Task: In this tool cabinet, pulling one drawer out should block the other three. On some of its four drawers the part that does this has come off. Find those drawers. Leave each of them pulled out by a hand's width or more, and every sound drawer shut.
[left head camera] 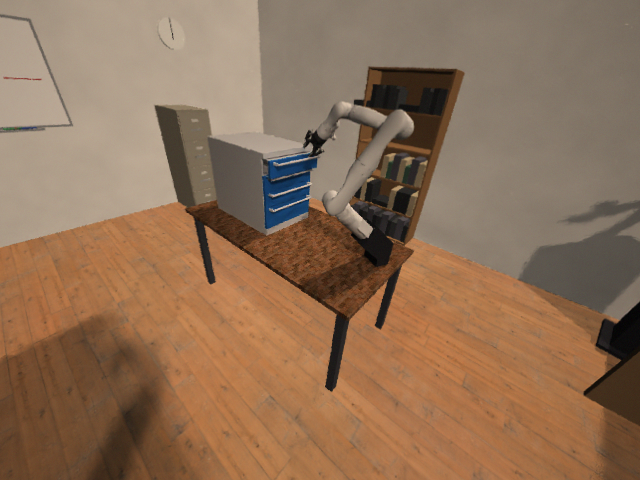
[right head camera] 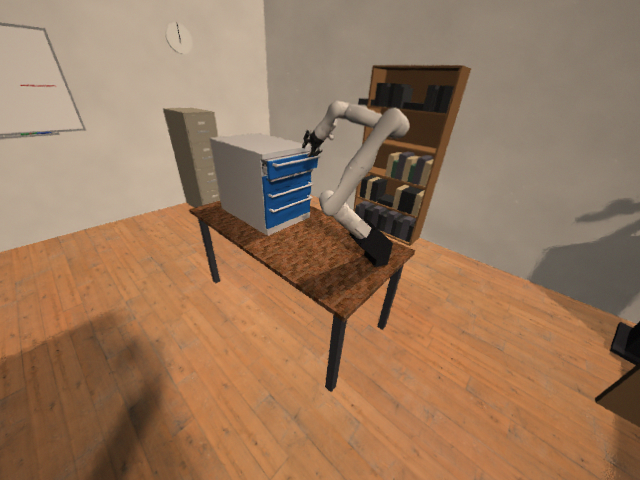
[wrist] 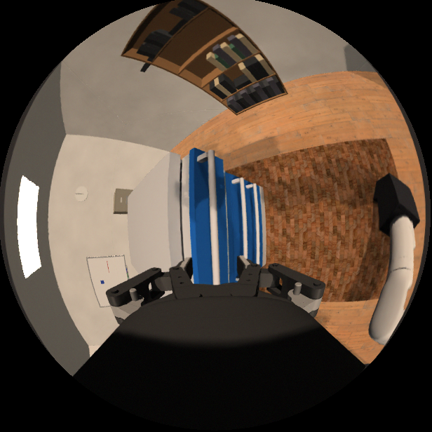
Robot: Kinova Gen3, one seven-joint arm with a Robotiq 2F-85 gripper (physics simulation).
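The grey tool cabinet [left head camera: 237, 180] [right head camera: 237, 180] [wrist: 150, 215] has four blue drawers with pale bar handles. The top drawer [left head camera: 289, 171] [right head camera: 289, 171] [wrist: 200, 210] stands partly out, its front ahead of the others. The second drawer [left head camera: 286, 184], the third drawer's handle [wrist: 244, 215] and the bottom drawer's handle [wrist: 257, 215] are lower, with those drawers looking shut. My gripper [left head camera: 308, 147] [right head camera: 308, 146] [wrist: 214, 264] is open and empty, near the top drawer's upper edge at its far end. In the wrist view the top handle runs between the finger directions; contact cannot be made out.
The cabinet stands on a brown table [left head camera: 289, 258] [right head camera: 289, 258] [wrist: 320, 215], with the arm's black base [left head camera: 378, 248] [right head camera: 378, 248] [wrist: 395, 202] in front of the drawers. A bookshelf [left head camera: 448, 118] [right head camera: 455, 118] stands behind the arm. A beige filing cabinet [left head camera: 173, 149] [right head camera: 180, 149] stands behind the tool cabinet.
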